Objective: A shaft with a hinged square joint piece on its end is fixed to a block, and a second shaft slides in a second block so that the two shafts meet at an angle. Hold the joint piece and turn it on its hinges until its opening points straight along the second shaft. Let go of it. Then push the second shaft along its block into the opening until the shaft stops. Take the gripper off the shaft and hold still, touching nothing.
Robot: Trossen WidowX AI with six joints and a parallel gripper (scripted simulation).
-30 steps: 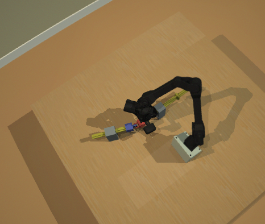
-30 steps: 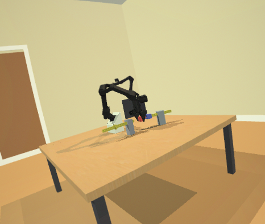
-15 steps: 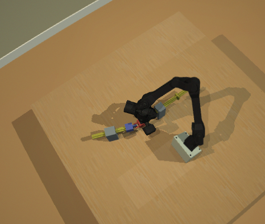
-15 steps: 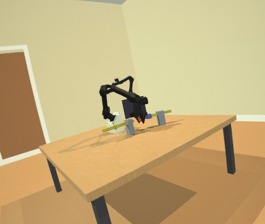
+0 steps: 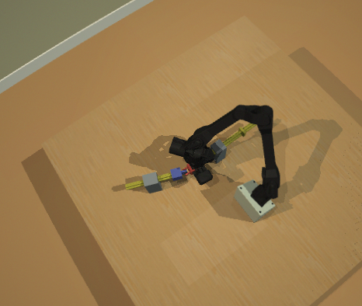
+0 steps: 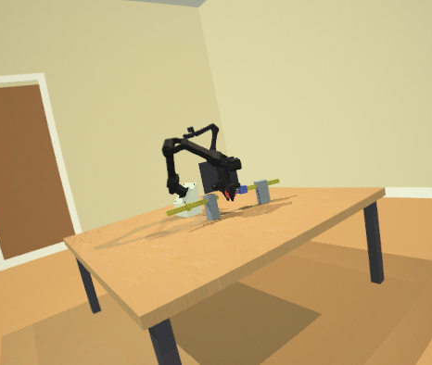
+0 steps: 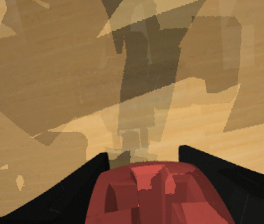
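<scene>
My gripper tip is 4 cm below the red joint piece and 1 cm to the right of it.
</scene>
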